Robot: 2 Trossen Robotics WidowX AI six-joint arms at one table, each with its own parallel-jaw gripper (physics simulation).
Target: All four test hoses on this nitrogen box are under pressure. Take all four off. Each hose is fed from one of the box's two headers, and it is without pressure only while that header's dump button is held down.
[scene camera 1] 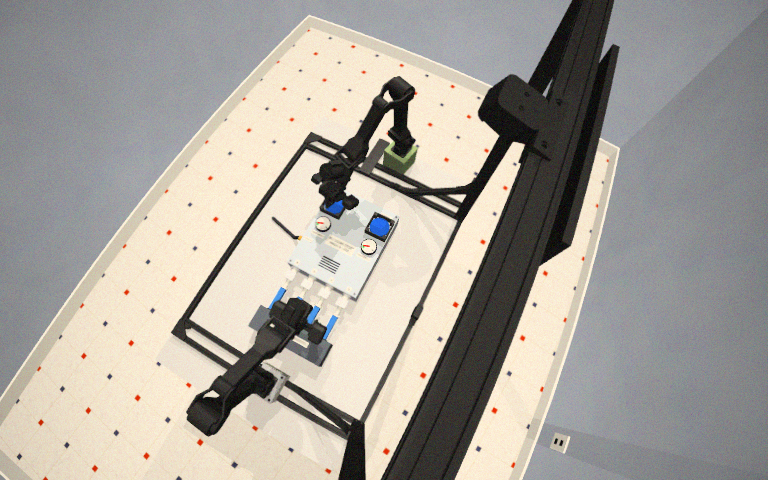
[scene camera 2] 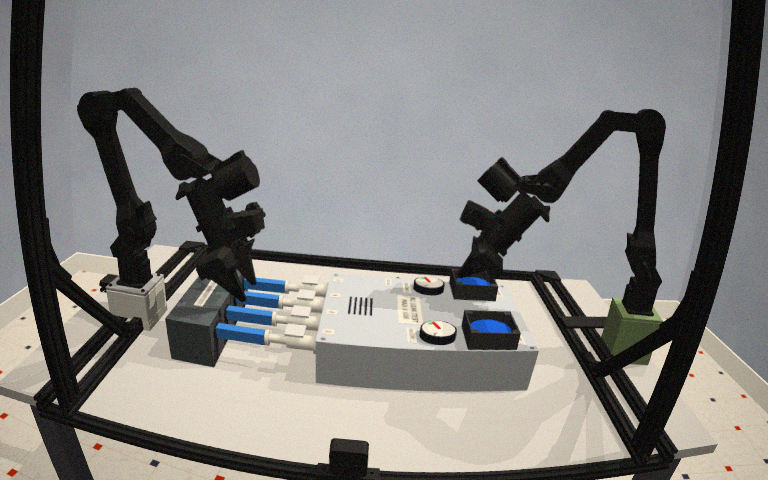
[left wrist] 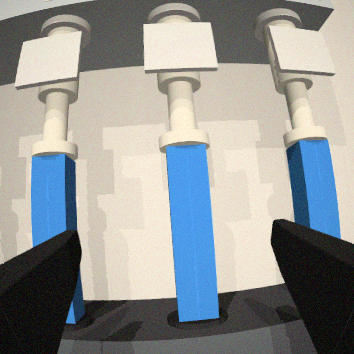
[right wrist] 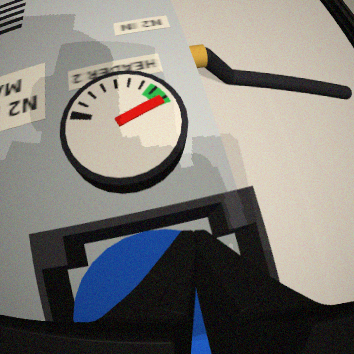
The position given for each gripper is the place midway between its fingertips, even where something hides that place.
Labels:
The left gripper (scene camera 2: 249, 292) is open, with nothing in its grasp. The right gripper (scene camera 2: 458, 276) is shut, holding nothing.

